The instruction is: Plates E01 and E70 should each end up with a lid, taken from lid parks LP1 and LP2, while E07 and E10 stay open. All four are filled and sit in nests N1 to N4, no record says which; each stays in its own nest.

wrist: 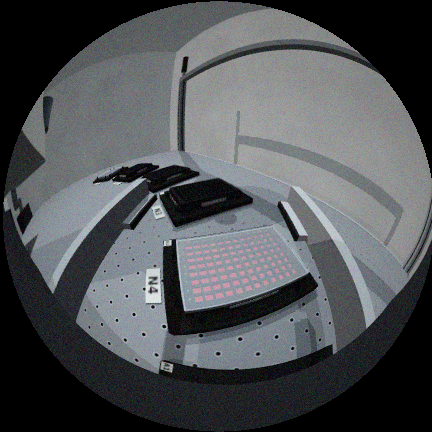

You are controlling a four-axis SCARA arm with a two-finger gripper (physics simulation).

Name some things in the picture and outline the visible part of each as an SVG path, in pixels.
My gripper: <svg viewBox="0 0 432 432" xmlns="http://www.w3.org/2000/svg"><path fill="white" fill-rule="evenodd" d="M3 212L5 252L14 287L31 324L52 354L79 381L116 406L158 423L192 430L234 431L279 423L309 412L348 389L378 362L403 329L422 290L432 252L431 238L421 262L410 279L375 319L366 284L346 244L311 198L299 186L290 185L287 200L278 201L277 207L293 240L305 241L315 262L330 306L335 332L336 352L307 368L269 380L243 384L206 384L164 376L133 364L104 347L75 322L85 292L104 256L124 228L133 230L157 199L156 194L149 194L146 178L138 178L128 185L86 224L60 259L48 286L21 241L10 208Z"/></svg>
A clear lid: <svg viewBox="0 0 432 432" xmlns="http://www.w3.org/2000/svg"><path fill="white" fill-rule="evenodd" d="M309 270L273 224L176 239L178 275L185 313L219 308L264 295L306 276Z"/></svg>
